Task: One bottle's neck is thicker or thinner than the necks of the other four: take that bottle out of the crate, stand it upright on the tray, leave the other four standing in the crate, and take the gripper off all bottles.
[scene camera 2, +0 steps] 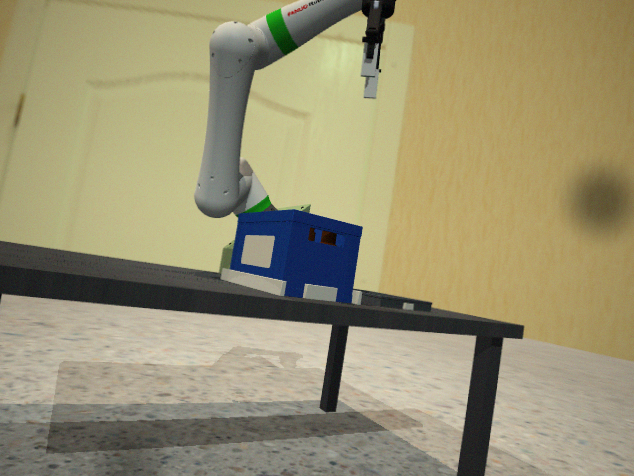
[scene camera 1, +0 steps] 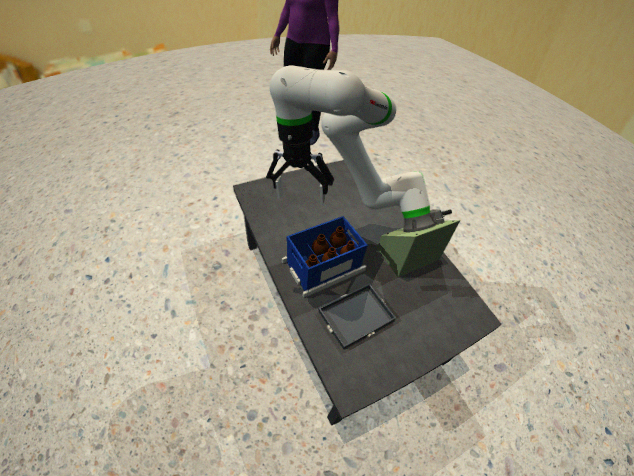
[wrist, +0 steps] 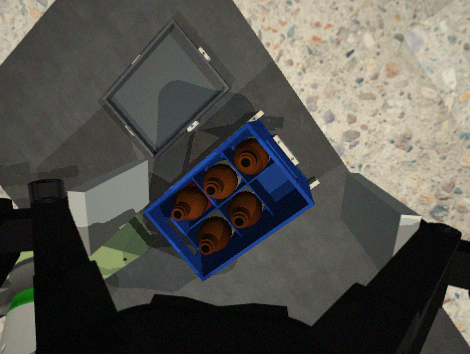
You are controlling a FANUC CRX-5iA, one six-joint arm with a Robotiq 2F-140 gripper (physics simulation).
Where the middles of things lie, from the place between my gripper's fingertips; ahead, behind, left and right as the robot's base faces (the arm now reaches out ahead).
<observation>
The blue crate (scene camera 2: 303,262) is 14 cm behind my hand, 7 cm to the right of it and 40 cm below it.
</observation>
